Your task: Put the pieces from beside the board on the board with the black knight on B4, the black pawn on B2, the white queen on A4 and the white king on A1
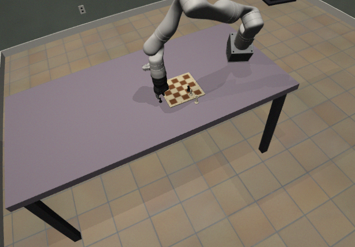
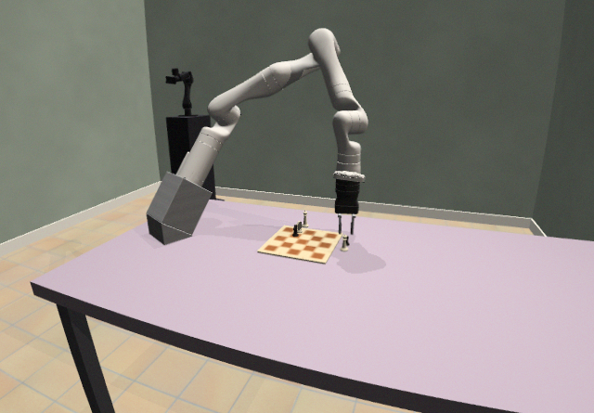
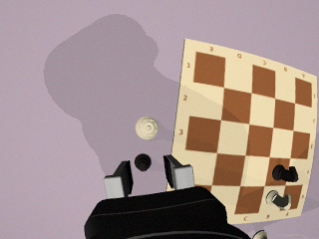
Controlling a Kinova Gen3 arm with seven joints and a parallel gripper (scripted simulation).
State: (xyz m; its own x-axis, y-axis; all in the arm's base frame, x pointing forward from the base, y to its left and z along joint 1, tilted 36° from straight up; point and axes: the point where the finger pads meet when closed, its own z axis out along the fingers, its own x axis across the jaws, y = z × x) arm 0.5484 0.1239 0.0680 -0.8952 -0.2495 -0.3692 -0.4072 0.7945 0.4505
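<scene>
Now: hand 4 cm above the black pawn. Round my hand: chessboard: 13 cm behind, 6 cm to the right, 5 cm below; black knight: 17 cm behind, 3 cm to the right, 4 cm below.
</scene>
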